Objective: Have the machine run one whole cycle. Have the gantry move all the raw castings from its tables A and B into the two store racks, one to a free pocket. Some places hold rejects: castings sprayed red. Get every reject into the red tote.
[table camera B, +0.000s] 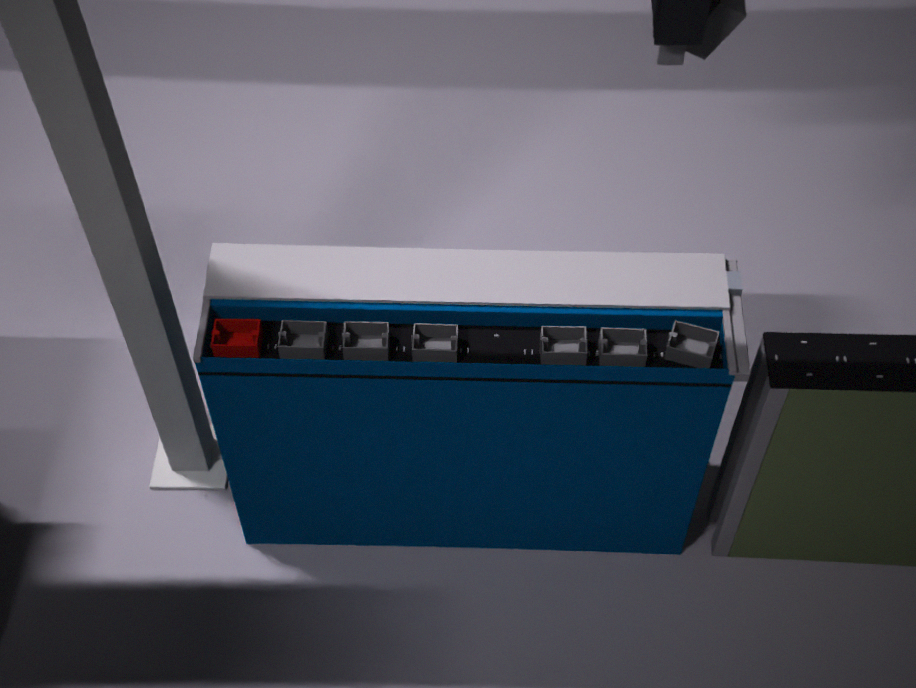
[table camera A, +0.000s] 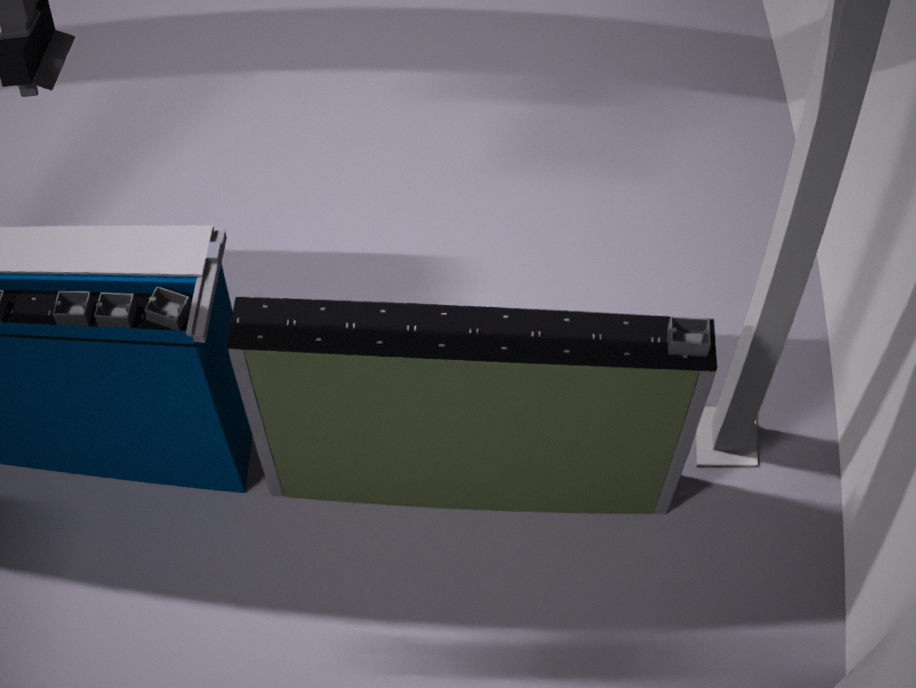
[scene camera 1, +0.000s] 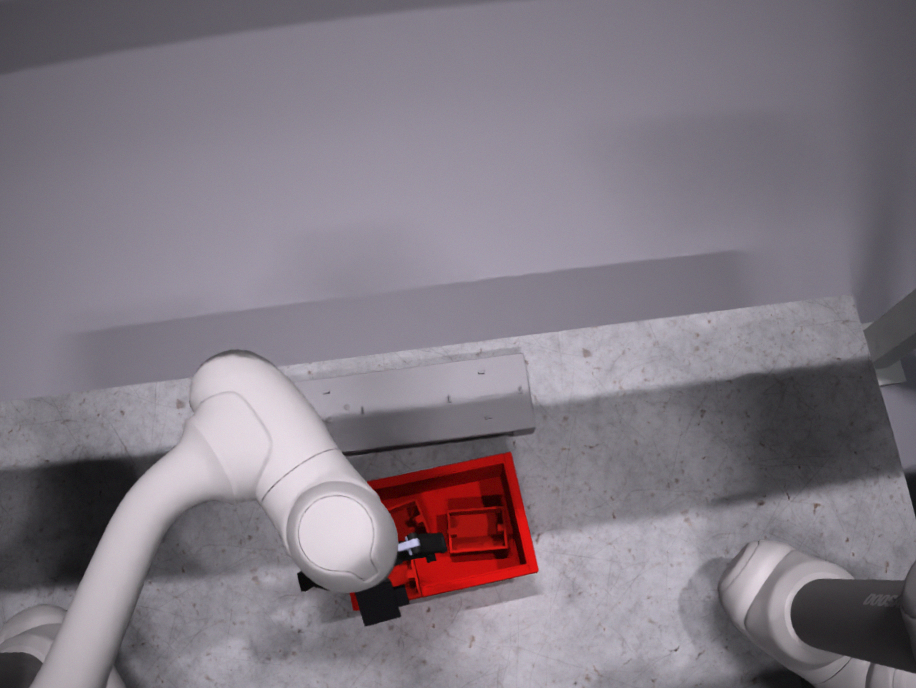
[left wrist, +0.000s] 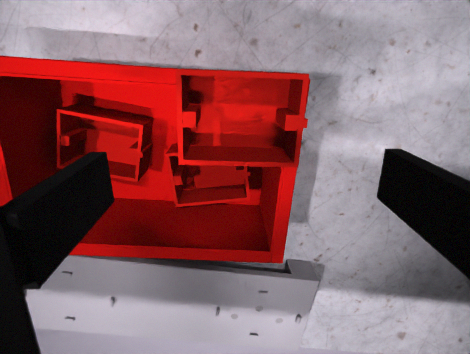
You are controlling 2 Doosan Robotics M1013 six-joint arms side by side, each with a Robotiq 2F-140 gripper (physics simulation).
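Frame: origin at the left arm's base, x ahead, y left, z up, level; centimetres.
Seen in the pictures: left gripper, fingertip midpoint: [left wrist: 246,175].
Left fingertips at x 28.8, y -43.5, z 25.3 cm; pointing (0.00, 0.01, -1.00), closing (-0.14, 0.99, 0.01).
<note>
A point is followed by its place in that frame.
The red tote [scene camera 1: 524,518] @(x 34.3, y -66.6, z 12.0 cm) [left wrist: 100,68] @(x 25.3, y -56.0, z 12.0 cm) stands on the bench. Two red castings lie low inside it: one [scene camera 1: 477,529] @(x 35.0, y -59.3, z 0.7 cm) [left wrist: 112,147] @(x 35.8, y -59.2, z 0.7 cm) slightly turned, another [left wrist: 212,176] @(x 38.3, y -45.4, z 0.7 cm) beside it. A third red casting [left wrist: 240,120] @(x 28.1, y -43.3, z 12.4 cm) looks larger and higher, over the tote's corner; I cannot tell what bears it. My left gripper [left wrist: 246,175] @(x 28.8, y -43.5, z 25.3 cm) is open around that casting, fingers apart from it. My right gripper does not show. In table camera B, a red casting [table camera B: 236,338] @(x 57.3, y -211.3, z 5.4 cm) sits at the left end of the blue-fronted stand [table camera B: 459,459] @(x 47.9, y -260.1, z -29.6 cm), in a row with several grey castings [table camera B: 435,342] @(x 56.8, y -254.7, z 5.4 cm); the rightmost [table camera B: 691,345] @(x 56.5, y -310.2, z 5.7 cm) is skewed.
One grey casting [table camera A: 689,337] @(x 53.3, y -433.4, z 5.4 cm) sits at the right end of the olive-fronted stand [table camera A: 473,436] @(x 46.1, y -383.6, z -31.5 cm). A grey block [scene camera 1: 429,399] @(x 58.3, y -54.2, z 5.0 cm) [left wrist: 175,305] @(x 57.8, y -48.7, z 5.0 cm) lies alongside the tote. A black device [table camera A: 22,55] @(x 46.4, y -296.6, z 106.3 cm) [table camera B: 684,25] @(x 46.4, y -293.6, z 101.8 cm) hangs above the floor. The right arm [scene camera 1: 784,585] @(x 16.4, y -100.5, z 27.5 cm) is at the bench's right.
</note>
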